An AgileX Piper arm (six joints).
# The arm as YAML. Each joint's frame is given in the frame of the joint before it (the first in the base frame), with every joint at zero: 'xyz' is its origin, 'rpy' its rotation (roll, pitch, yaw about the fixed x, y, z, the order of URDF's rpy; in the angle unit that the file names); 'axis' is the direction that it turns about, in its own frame. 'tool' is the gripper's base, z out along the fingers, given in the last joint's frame.
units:
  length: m
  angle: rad
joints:
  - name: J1
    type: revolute
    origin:
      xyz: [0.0, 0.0, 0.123]
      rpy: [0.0, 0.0, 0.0]
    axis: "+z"
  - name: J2
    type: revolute
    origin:
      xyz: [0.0, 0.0, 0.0]
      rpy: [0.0, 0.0, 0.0]
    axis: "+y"
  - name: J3
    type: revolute
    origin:
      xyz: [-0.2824, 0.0, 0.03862]
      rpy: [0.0, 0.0, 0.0]
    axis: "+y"
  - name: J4
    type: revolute
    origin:
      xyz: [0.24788, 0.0, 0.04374]
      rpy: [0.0, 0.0, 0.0]
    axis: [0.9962, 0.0, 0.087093]
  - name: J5
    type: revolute
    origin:
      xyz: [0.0, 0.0, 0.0]
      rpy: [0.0, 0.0, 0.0]
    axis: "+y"
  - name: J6
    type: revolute
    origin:
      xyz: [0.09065, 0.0, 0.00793]
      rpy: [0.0, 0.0, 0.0]
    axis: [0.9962, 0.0, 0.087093]
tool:
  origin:
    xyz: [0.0, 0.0, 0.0]
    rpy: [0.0, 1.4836, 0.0]
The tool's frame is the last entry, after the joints.
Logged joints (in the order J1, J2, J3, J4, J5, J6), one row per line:
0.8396, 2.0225, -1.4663, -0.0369, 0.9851, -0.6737
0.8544, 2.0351, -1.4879, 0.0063, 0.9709, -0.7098
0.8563, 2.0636, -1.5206, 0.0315, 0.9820, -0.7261
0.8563, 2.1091, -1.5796, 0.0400, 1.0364, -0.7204
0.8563, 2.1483, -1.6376, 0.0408, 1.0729, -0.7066
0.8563, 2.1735, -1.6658, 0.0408, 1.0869, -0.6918
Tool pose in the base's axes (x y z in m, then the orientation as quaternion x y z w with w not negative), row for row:
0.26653, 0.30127, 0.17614, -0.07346, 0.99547, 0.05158, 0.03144
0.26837, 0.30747, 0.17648, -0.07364, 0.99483, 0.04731, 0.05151
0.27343, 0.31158, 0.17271, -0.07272, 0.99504, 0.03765, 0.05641
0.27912, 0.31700, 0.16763, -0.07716, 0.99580, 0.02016, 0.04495
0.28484, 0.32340, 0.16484, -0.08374, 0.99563, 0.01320, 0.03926
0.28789, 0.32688, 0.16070, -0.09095, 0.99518, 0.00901, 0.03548
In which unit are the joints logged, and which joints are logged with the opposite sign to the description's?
The joints are logged in radians. Opposite sign: J4, J6.
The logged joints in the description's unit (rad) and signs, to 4 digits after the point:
0.8396, 2.0225, -1.4663, 0.0369, 0.9851, 0.6737
0.8544, 2.0351, -1.4879, -0.0063, 0.9709, 0.7098
0.8563, 2.0636, -1.5206, -0.0315, 0.9820, 0.7261
0.8563, 2.1091, -1.5796, -0.0400, 1.0364, 0.7204
0.8563, 2.1483, -1.6376, -0.0408, 1.0729, 0.7066
0.8563, 2.1735, -1.6658, -0.0408, 1.0869, 0.6918

